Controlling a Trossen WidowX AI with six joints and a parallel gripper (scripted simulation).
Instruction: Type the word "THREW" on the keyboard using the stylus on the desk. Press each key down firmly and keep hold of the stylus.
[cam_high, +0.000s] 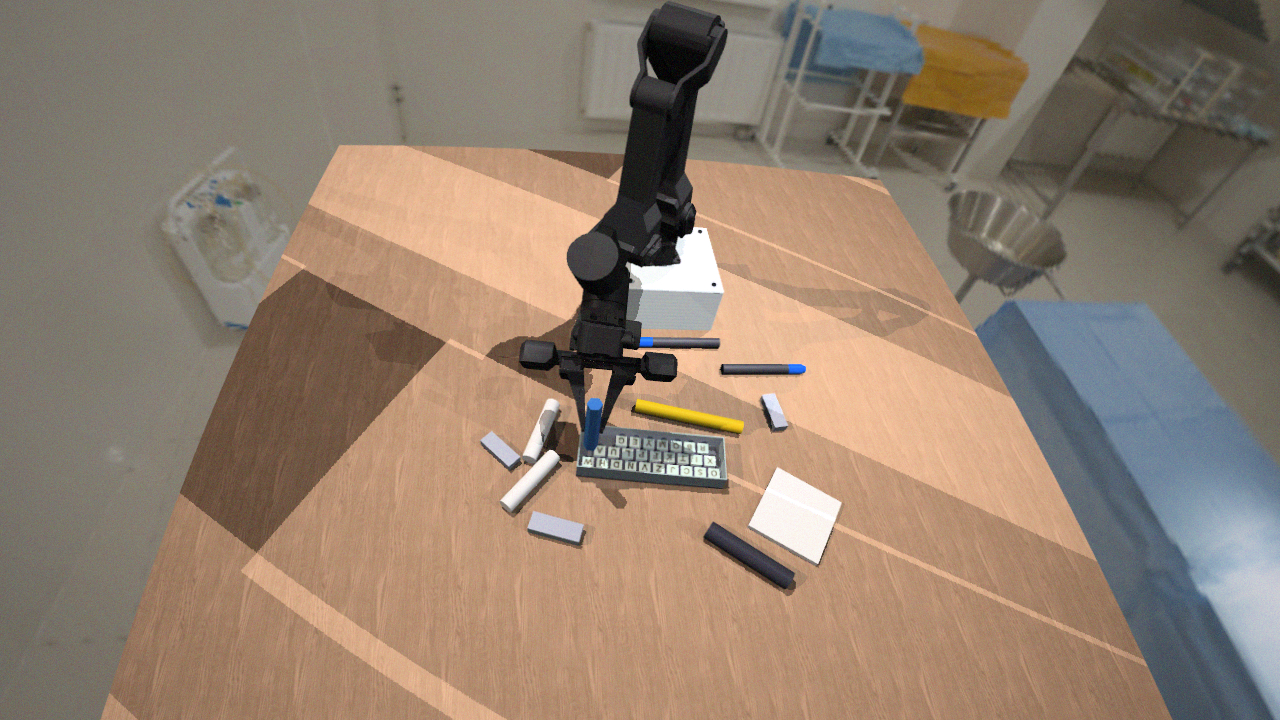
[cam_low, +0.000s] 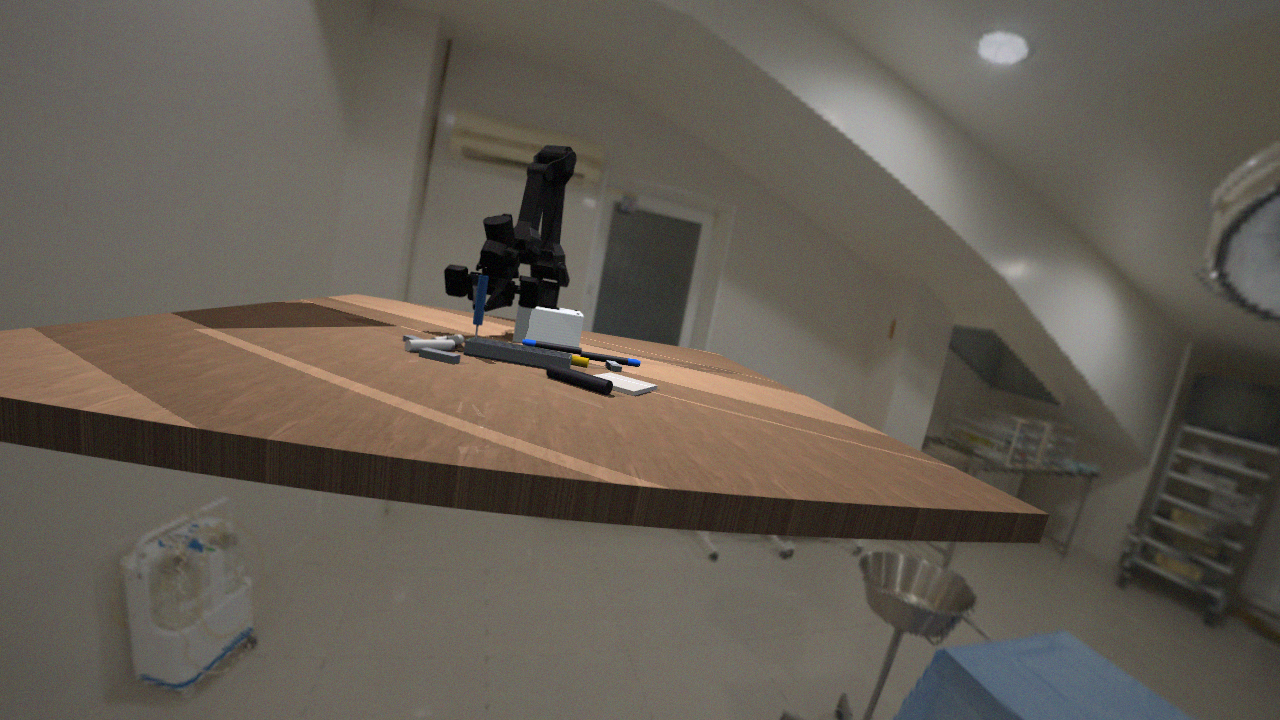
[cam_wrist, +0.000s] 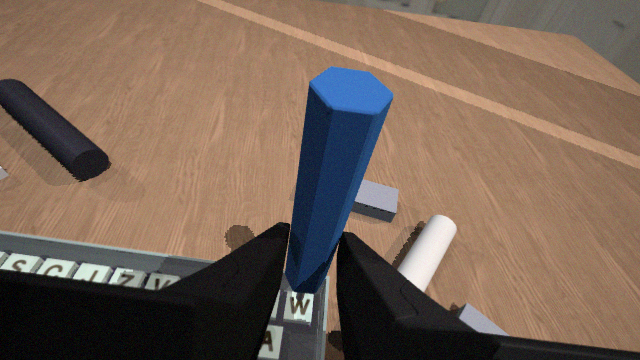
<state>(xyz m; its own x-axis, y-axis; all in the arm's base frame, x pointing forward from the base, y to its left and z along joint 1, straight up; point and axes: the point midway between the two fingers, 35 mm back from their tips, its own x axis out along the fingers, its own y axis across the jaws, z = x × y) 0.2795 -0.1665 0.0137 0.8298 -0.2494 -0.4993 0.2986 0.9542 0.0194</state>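
Right now my gripper tip is 110 mm to the left of the grey block, 80 mm above it and 40 mm past it. From my gripper tip the other things lie so: blue stylus: 20 mm below; then dark cylinder: 170 mm to the left, 170 mm ahead, 80 mm below; then yellow pen: 160 mm to the left, 80 mm below, 50 mm behind.
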